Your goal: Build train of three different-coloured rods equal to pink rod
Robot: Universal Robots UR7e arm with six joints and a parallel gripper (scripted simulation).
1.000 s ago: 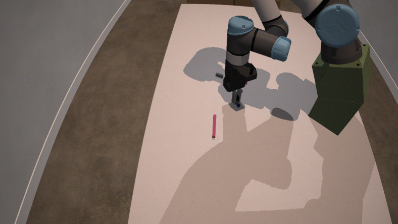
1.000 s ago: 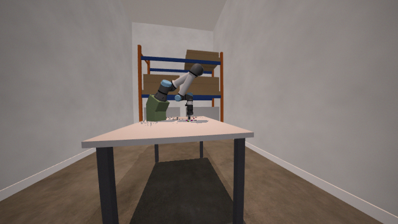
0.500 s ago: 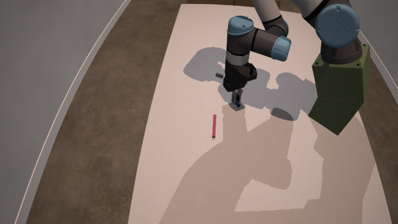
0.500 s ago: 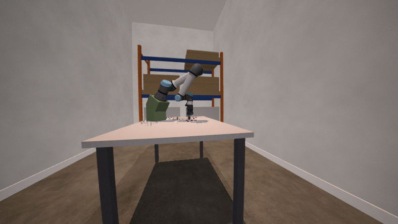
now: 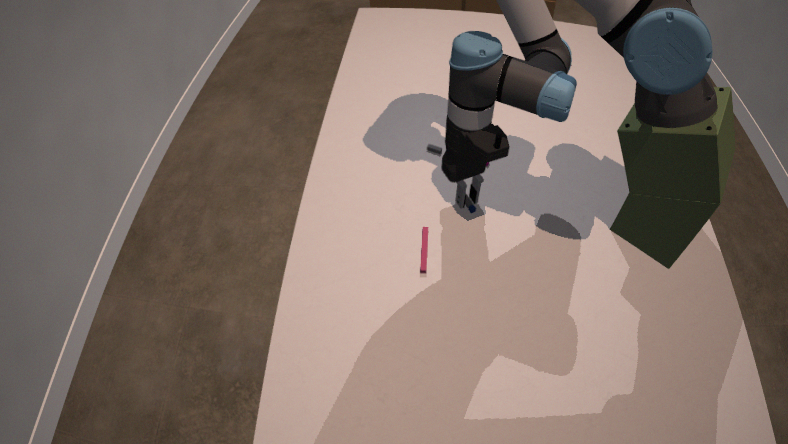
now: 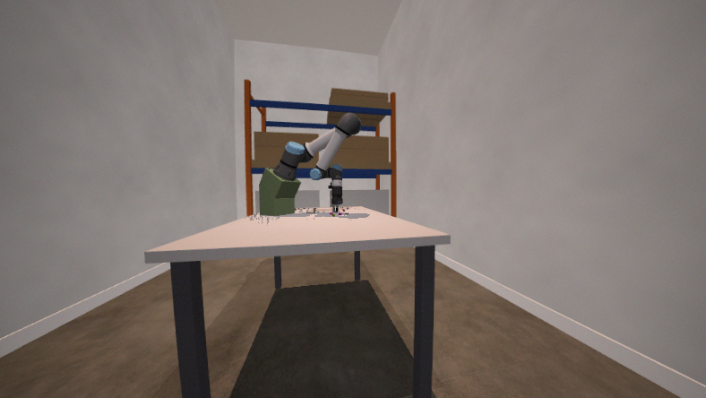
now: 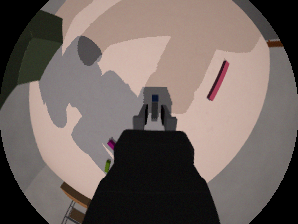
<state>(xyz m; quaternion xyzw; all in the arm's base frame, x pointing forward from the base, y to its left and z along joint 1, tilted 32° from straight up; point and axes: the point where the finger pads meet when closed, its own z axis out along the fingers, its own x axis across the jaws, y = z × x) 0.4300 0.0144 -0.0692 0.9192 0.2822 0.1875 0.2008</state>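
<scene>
Right now my hand is 2 cm to the right of the blue rod, 1 cm past it and 1 cm above it. The rest, counted from my hand: lime rod: 19 cm to the right, 2 cm behind, 1 cm below; pink rod: 12 cm to the left, 7 cm ahead, 1 cm below; magenta rod: 11 cm to the right, 3 cm behind, 1 cm below.
</scene>
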